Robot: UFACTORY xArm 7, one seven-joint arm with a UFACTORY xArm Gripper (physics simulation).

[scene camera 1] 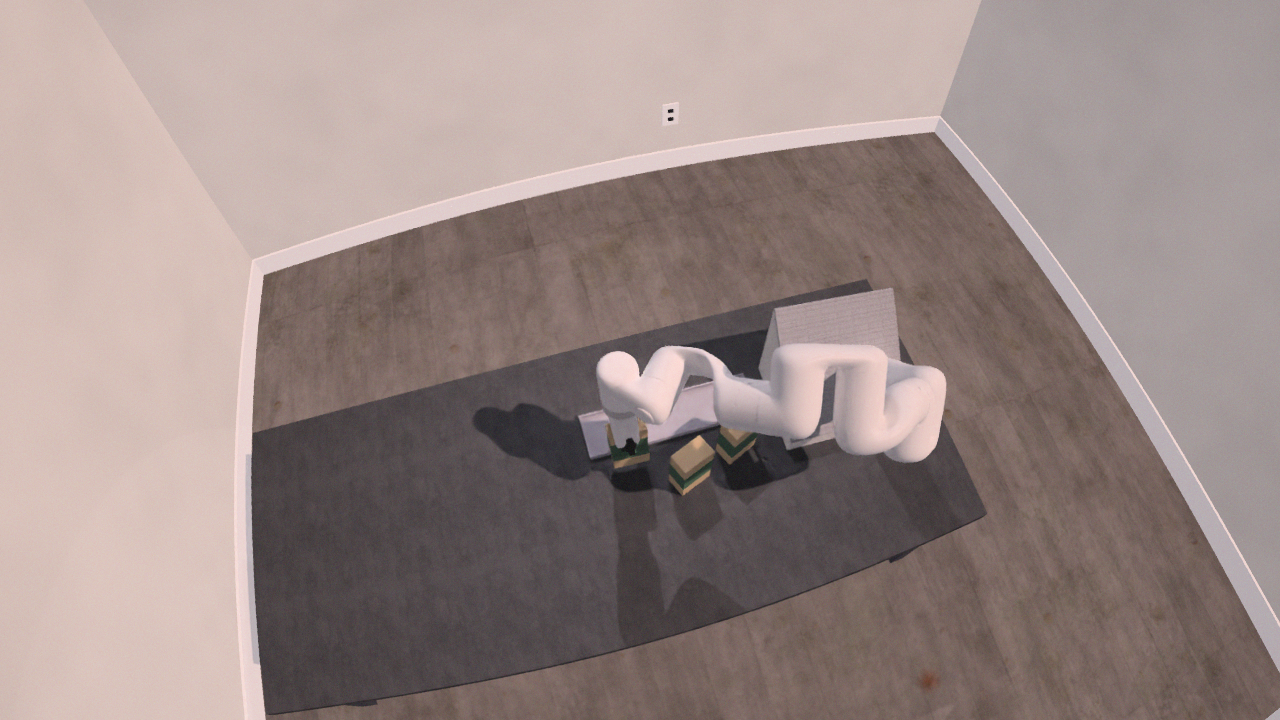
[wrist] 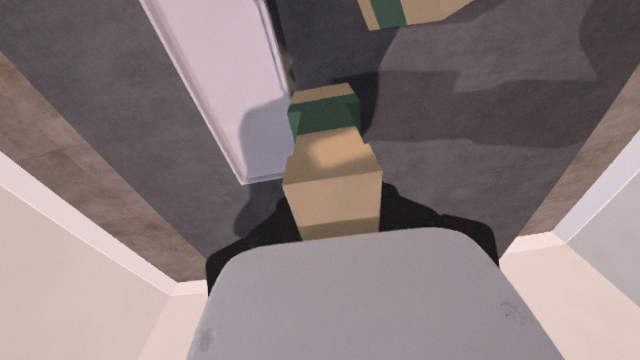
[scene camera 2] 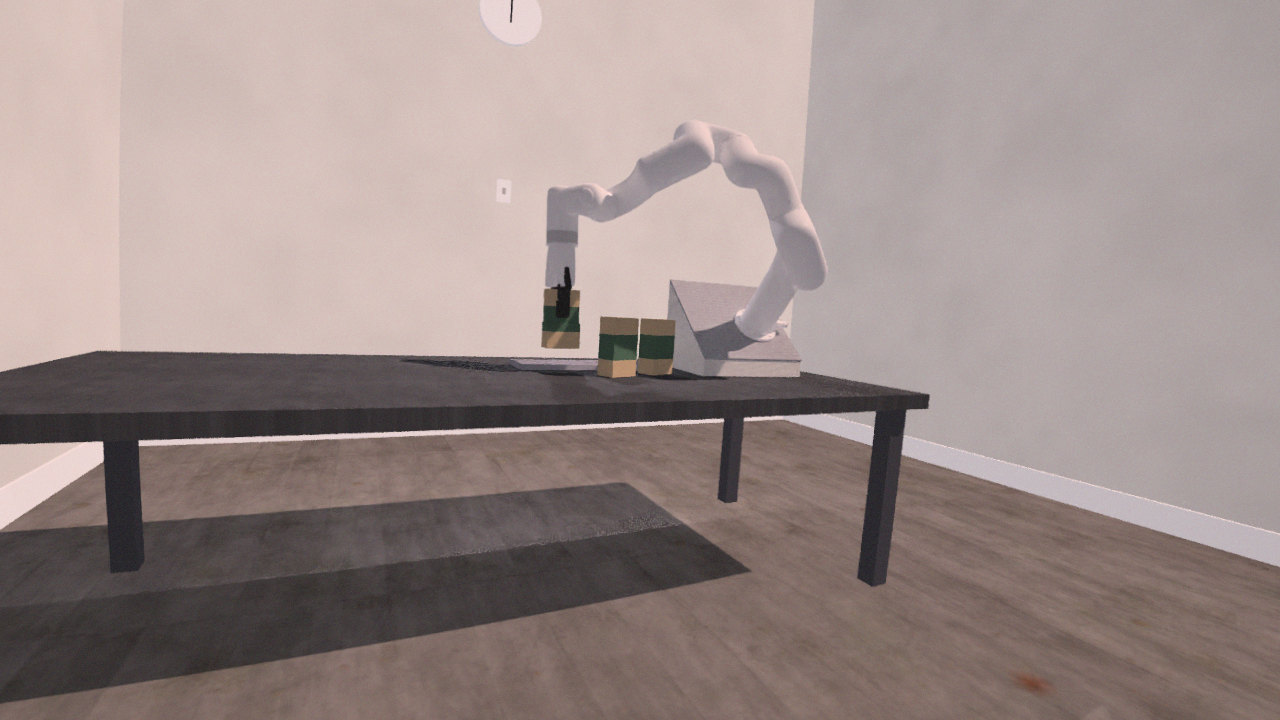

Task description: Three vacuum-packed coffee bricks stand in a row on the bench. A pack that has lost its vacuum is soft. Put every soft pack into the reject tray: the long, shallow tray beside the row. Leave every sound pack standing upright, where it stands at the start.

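Pixels of known places: gripper, fingertip midpoint: [scene camera 1: 626, 441] [scene camera 2: 560, 317]; arm's base at its link origin: [scene camera 2: 754, 326].
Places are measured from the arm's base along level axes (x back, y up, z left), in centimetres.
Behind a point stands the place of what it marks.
My gripper [scene camera 1: 630, 445] @(x -58.4, y -0.3, z 5.5 cm) [scene camera 2: 563, 302] @(x -58.4, y -0.3, z 5.5 cm) is shut on a tan coffee brick with a green band [scene camera 1: 630, 460] @(x -58.2, y -5.0, z 8.1 cm) [scene camera 2: 561, 338] @(x -58.5, y -5.1, z 8.1 cm) [wrist: 332, 155] @(x -54.3, y 5.0, z 5.4 cm). The held brick hangs upright a little above the bench, at the left end of the reject tray. The reject tray [scene camera 1: 684, 412] @(x -42.8, y -13.1, z -5.0 cm) [scene camera 2: 550, 364] @(x -59.5, y -12.0, z 2.0 cm) [wrist: 220, 55] @(x -50.7, y -13.1, z -5.2 cm) is long, shallow and pale. The middle brick [scene camera 1: 691, 467] @(x -46.4, y 0.6, z 14.6 cm) [scene camera 2: 617, 347] @(x -46.9, y -6.3, z 15.2 cm) stands upright beside the tray. The right brick [scene camera 1: 735, 443] @(x -35.4, y -1.7, z 10.2 cm) [scene camera 2: 657, 347] @(x -34.5, y -6.4, z 10.0 cm) stands upright near the robot base, partly under the arm in scene camera 1. Part of a standing brick [wrist: 400, 12] @(x -49.4, y -3.9, z 10.8 cm) shows at the wrist view's top.
The dark bench [scene camera 1: 429, 537] @(x -107.7, y -13.4, z 16.2 cm) [scene camera 2: 268, 385] @(x -113.9, y -13.4, z 30.3 cm) carries everything. A pale sloped block [scene camera 1: 836, 326] @(x -6.8, y 7.9, z -8.8 cm) [scene camera 2: 716, 313] @(x -11.0, y 3.0, z -3.1 cm) stands at the right end beside the arm's base. The arm reaches over the tray's right part.
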